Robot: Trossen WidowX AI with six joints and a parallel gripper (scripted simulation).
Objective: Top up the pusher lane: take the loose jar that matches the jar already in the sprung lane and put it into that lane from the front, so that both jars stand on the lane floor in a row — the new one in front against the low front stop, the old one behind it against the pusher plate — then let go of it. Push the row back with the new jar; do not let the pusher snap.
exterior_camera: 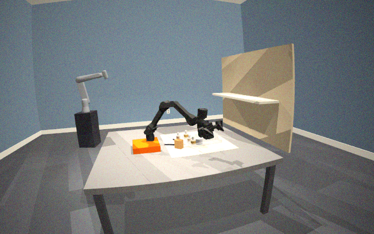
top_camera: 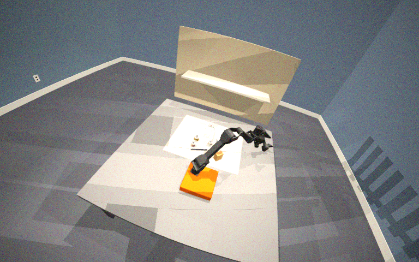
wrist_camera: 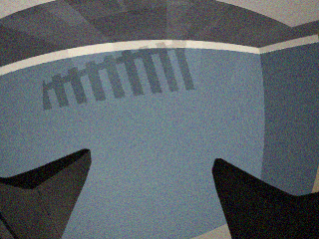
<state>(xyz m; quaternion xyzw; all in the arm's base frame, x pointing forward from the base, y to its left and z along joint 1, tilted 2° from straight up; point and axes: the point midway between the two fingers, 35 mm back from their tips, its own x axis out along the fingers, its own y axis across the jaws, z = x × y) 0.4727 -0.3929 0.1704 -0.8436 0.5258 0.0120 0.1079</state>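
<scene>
Right now my gripper tip is 8 cm past the grey lid, 41 cm to the right of it and 18 cm above it. The rest, counted from my gripper tip: pusher lane: 2 cm behind, 53 cm to the left, 19 cm below; tan cube: 25 cm behind, 35 cm to the left, 17 cm below; shelf: 34 cm ahead, 60 cm to the left, 16 cm above.
</scene>
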